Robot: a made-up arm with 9 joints. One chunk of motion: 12 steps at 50 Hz.
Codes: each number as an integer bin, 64 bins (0 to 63) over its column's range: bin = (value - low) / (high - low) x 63, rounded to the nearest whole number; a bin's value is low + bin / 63 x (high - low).
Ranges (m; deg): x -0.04..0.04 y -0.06..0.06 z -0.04..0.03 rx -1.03..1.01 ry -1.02..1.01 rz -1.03..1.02
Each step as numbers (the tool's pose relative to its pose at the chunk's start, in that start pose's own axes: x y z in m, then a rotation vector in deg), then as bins.
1 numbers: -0.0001 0.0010 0.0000 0.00 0.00 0.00
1 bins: 31 32 36 32 32 32
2 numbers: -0.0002 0.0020 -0.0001 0.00 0.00 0.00
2 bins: 31 33 36 32 32 32
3 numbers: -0.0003 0.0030 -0.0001 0.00 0.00 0.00
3 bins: 31 33 36 32 32 32
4 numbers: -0.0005 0.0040 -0.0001 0.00 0.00 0.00
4 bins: 31 34 36 32 32 32
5 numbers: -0.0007 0.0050 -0.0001 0.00 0.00 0.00
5 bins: 31 34 36 32 32 32
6 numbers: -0.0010 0.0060 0.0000 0.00 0.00 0.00
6 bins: 31 35 36 32 32 32
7 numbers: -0.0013 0.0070 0.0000 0.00 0.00 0.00
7 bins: 30 35 36 32 32 32
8 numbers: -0.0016 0.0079 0.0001 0.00 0.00 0.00
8 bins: 30 36 36 32 32 32
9 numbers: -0.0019 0.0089 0.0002 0.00 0.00 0.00
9 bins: 30 36 36 32 32 32
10 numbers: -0.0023 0.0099 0.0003 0.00 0.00 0.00
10 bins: 30 37 36 32 32 32
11 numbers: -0.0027 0.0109 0.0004 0.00 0.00 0.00
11 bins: 29 37 36 32 32 32
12 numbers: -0.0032 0.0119 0.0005 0.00 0.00 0.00
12 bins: 29 38 36 32 32 32
